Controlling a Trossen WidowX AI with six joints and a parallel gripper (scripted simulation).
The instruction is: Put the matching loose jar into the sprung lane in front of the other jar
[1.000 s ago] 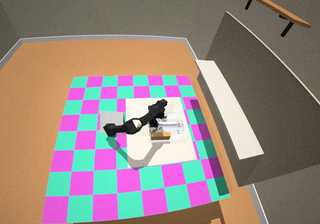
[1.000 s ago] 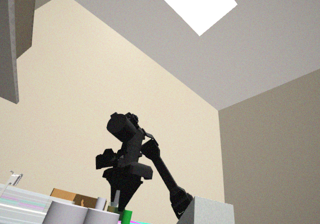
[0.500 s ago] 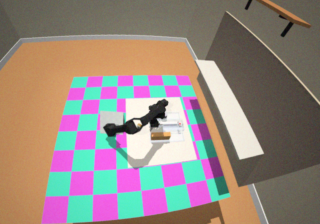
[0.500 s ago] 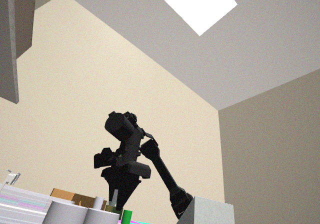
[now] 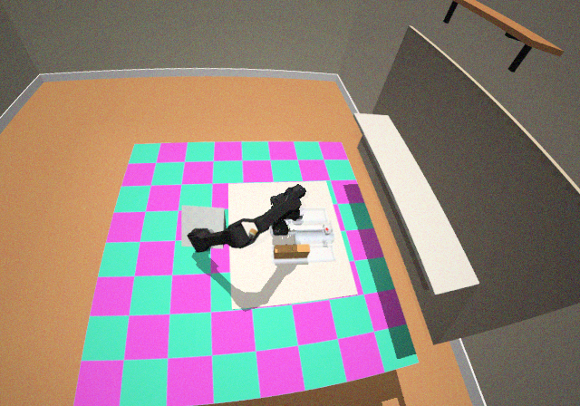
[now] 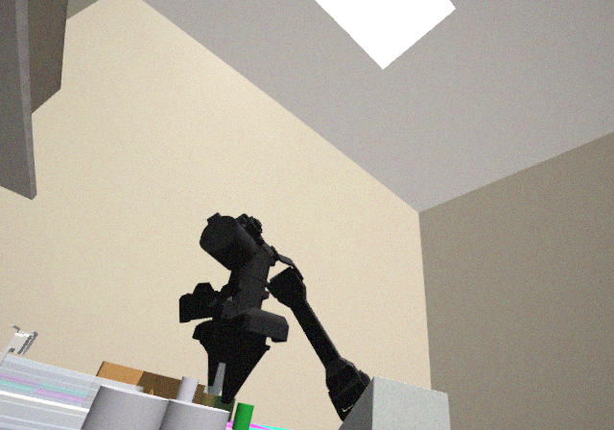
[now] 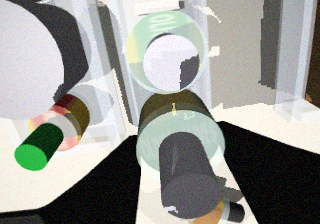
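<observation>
Now: the clear lane rack 150 mm ahead of my gripper tip, 40 mm below it and 20 mm to the right of it.
</observation>
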